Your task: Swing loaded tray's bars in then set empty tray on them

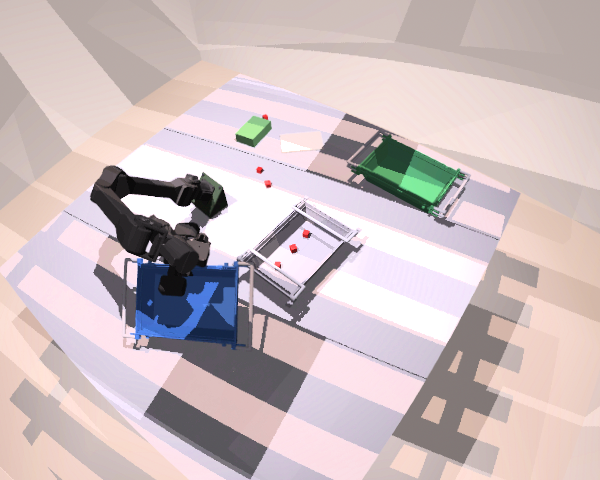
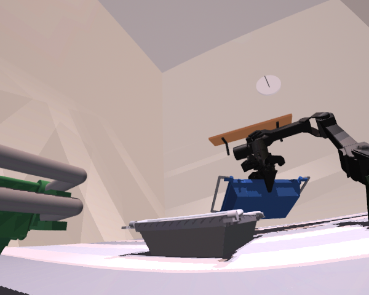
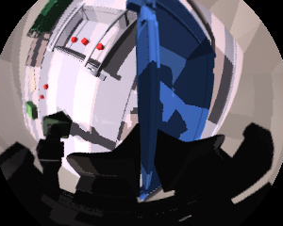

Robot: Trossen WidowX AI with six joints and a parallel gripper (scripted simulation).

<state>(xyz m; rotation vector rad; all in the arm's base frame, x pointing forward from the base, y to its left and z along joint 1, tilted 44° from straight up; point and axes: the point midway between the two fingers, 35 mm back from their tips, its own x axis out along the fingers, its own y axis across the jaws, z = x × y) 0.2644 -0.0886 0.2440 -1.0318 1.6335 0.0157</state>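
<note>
Right now the blue tray is 50 mm ahead of my gripper tip and 70 mm to the right of it. Round my gripper tip: flat plate (240 mm behind, 640 mm to the left, 120 mm below); green box (400 mm behind, 560 mm to the left, 110 mm below).
</note>
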